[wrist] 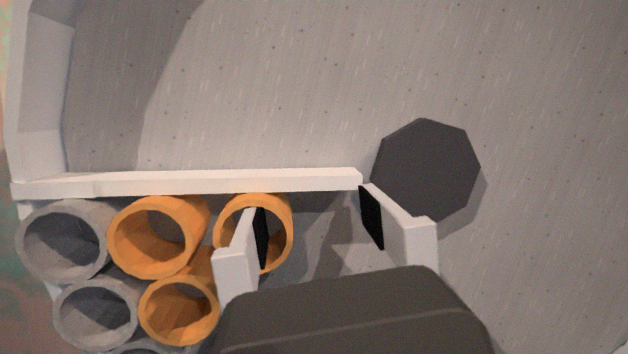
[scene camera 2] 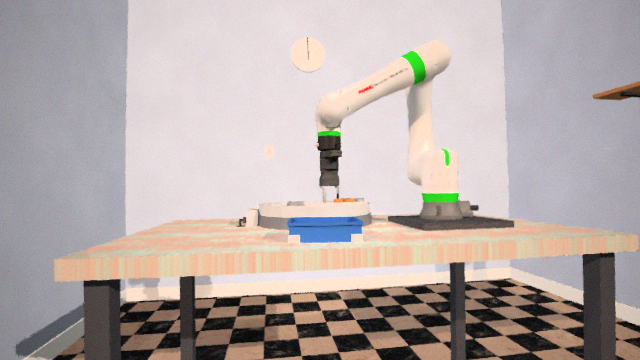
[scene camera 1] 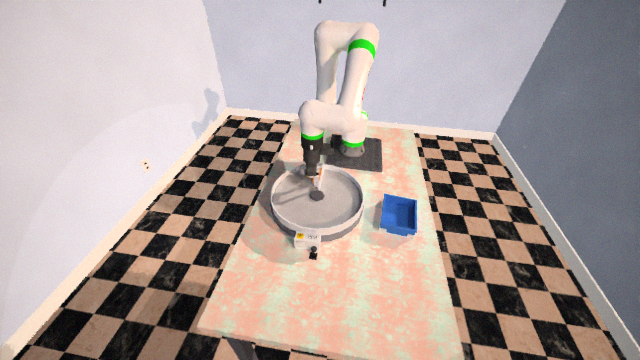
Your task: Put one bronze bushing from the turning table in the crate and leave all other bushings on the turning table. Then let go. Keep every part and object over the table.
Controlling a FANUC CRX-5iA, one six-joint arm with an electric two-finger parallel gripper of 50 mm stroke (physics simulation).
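Places are measured from the arm's base along level axes (x left, y back, z up), in centimetres.
Pixels of known places: gripper, fingertip midpoint: (wrist: 313, 212) (scene camera 2: 331, 202) (scene camera 1: 316, 182); arm's base, link origin: (scene camera 2: 440, 217) (scene camera 1: 351, 150).
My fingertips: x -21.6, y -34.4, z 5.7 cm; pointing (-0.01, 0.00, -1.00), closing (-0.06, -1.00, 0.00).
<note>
For each thing: its top centre in the pictures, then the offset to it from my fingertips. "spot": a spot on its surface instead.
- rightmost bronze bushing, top centre: (wrist: 253, 238) dx -0.2, dy +3.1, dz +1.3 cm
- blue crate, top centre: (scene camera 2: 323, 219) (scene camera 1: 399, 211) dx +36.0, dy -16.4, dz -2.8 cm
- white bar, surface spot: (wrist: 225, 181) spot: dx +2.6, dy +4.0, dz +0.1 cm
- dark hub, top centre: (wrist: 427, 174) (scene camera 1: 317, 194) dx +0.2, dy -7.0, dz -1.7 cm
- small control box, top centre: (scene camera 2: 252, 209) (scene camera 1: 307, 236) dx -4.1, dy -29.9, dz -2.0 cm
Three bronze bushings (wrist: 114, 240) (scene camera 2: 345, 200) stand upright on the turning table (scene camera 1: 320, 216) (scene camera 2: 315, 210) (wrist: 300, 100). In the wrist view, two are along a white bar with a narrow gap between them, and one is below. My gripper (wrist: 313, 212) (scene camera 2: 331, 194) is open, pointing down inside the table's rim, with nothing between its fingers. Its left finger overlaps the opening of the rightmost bronze bushing (wrist: 288, 227); whether its tip is above or inside that bushing I cannot tell. The blue crate (scene camera 1: 398, 215) (scene camera 2: 325, 233) stands beside the turning table, and no bushing shows in it.
Several grey bushings (wrist: 107, 245) stand beside the bronze ones near the rim. The white bar (wrist: 225, 181) runs from the rim towards the dark hub (wrist: 425, 170) (scene camera 1: 317, 195). A small control box (scene camera 1: 307, 241) (scene camera 2: 251, 217) sits at the turning table's front. The arm's base plate (scene camera 1: 371, 157) (scene camera 2: 480, 222) is behind.
</note>
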